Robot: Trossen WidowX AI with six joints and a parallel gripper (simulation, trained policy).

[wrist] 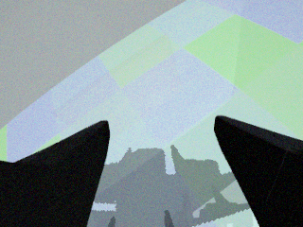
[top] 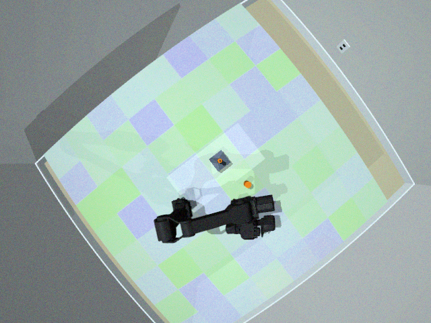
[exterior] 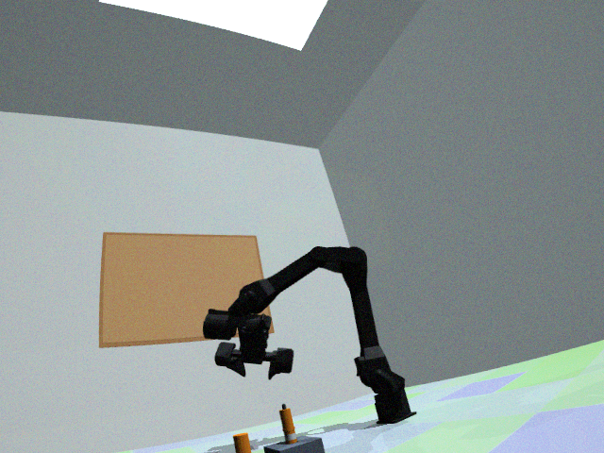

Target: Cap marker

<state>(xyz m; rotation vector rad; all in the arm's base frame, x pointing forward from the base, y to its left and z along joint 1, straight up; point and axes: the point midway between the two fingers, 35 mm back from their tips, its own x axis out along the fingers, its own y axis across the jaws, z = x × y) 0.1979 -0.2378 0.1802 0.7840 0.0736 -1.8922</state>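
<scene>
The orange cap is 170 mm to the left of my gripper tip, 140 mm below it and 110 mm ahead of it. Round my gripper tip: grey holder block (330 mm to the left, 140 mm below, 80 mm ahead).
</scene>
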